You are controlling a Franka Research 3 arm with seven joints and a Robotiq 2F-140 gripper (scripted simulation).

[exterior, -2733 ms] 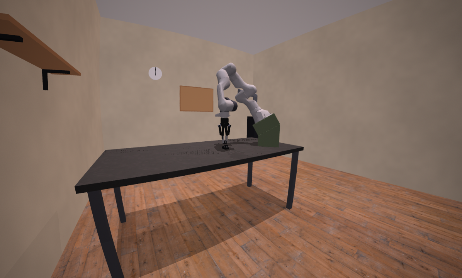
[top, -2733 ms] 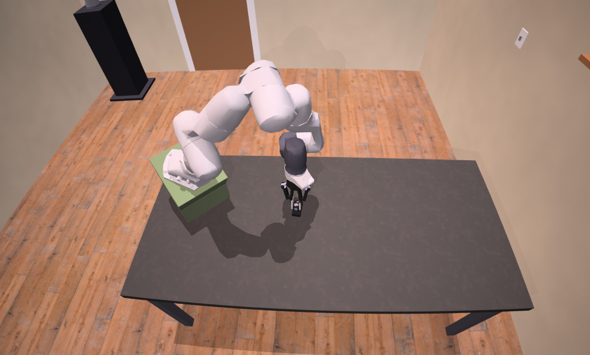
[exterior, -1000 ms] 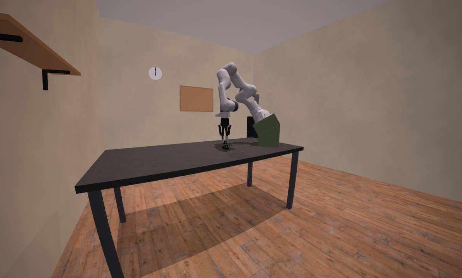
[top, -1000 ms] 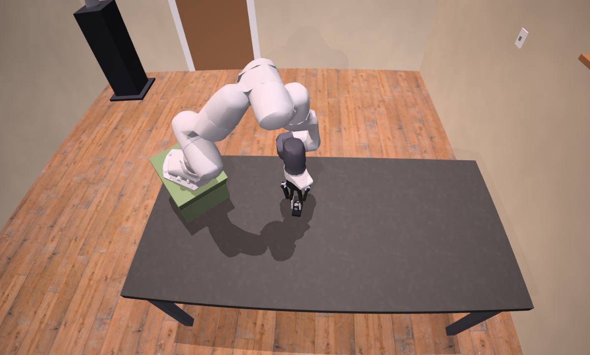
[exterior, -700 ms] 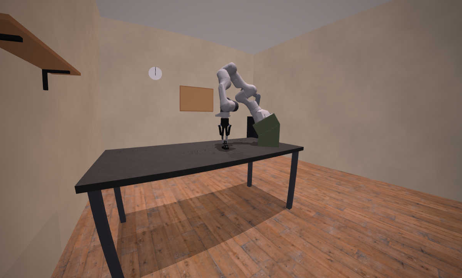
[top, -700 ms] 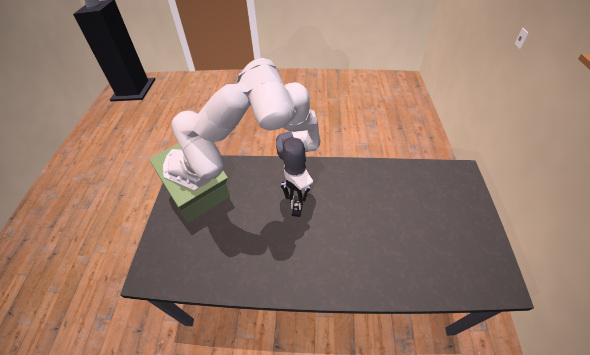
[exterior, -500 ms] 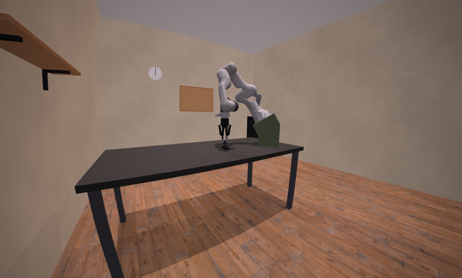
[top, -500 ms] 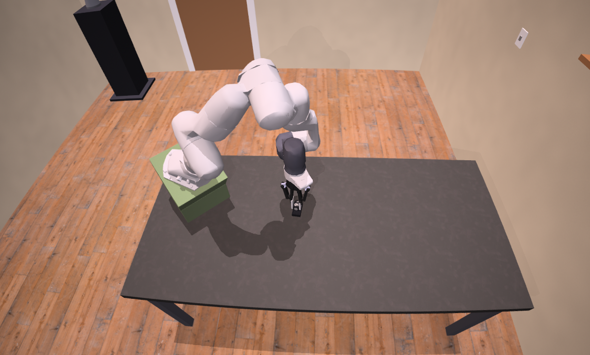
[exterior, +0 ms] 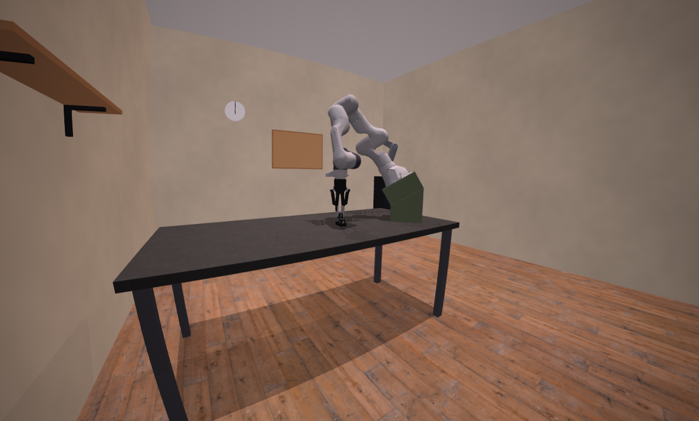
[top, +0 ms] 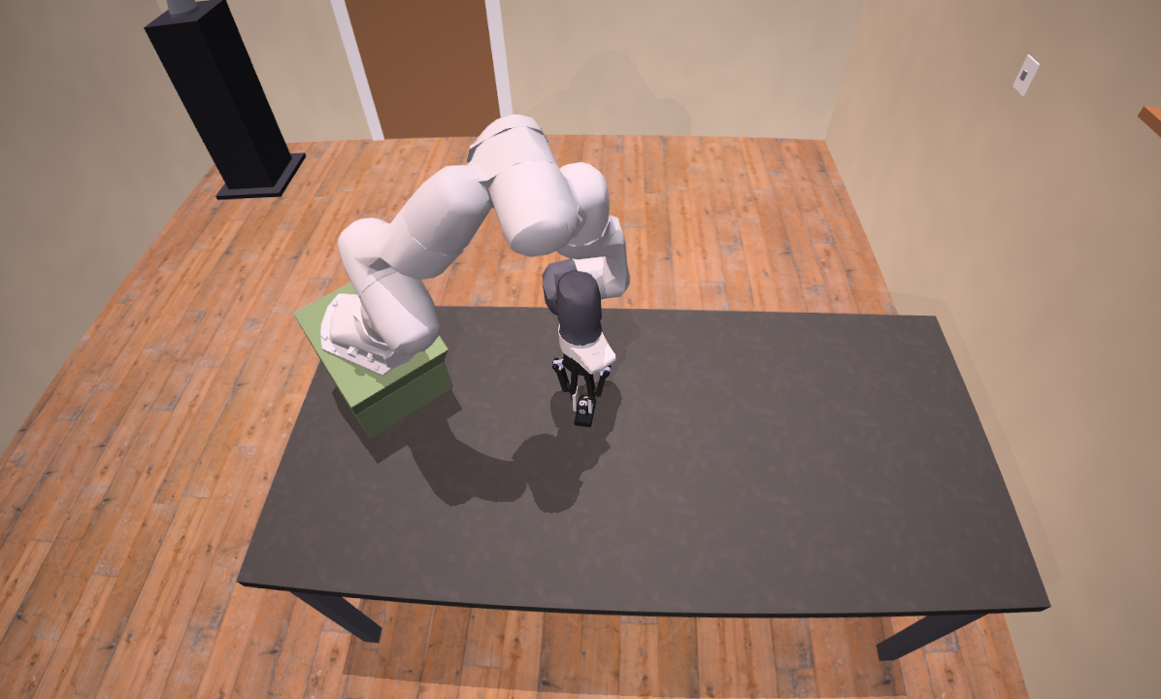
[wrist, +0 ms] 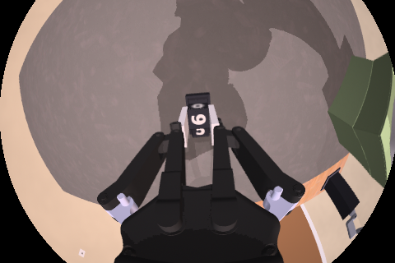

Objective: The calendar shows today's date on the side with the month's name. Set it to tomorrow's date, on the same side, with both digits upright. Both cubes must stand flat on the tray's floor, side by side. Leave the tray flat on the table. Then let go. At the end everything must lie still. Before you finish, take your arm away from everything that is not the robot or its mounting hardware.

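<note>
Right now the dark date cube is 30 mm below my hand. From my hand the other things lie so: black tray (20 mm to the left, 80 mm below).
</note>
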